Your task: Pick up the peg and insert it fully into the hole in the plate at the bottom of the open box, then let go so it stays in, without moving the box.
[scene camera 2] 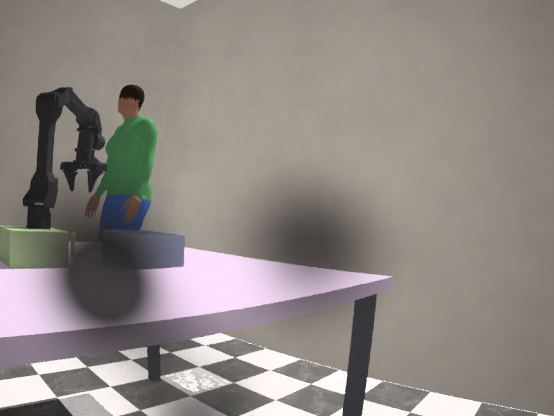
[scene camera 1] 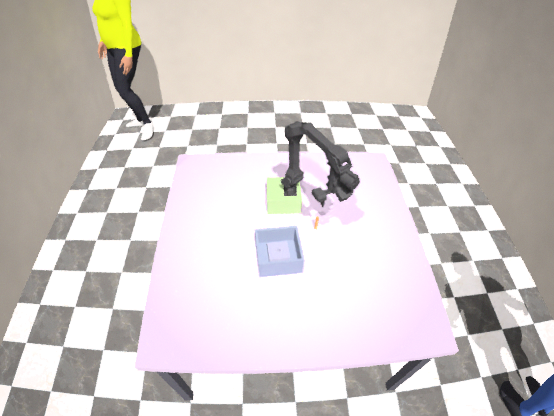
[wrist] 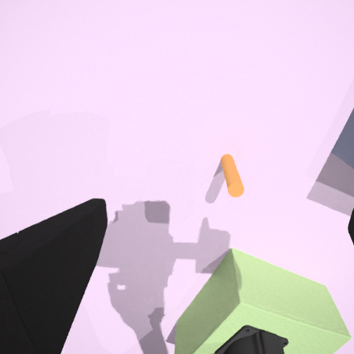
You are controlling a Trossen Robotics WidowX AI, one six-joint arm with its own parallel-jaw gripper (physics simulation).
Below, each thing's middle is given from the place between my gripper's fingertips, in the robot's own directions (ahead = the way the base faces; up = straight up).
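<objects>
The blue-grey box (scene camera 2: 135,249) sits to the right of my hand by 230 mm, and it is also 170 mm below my hand and 140 mm ahead of it.
</objects>
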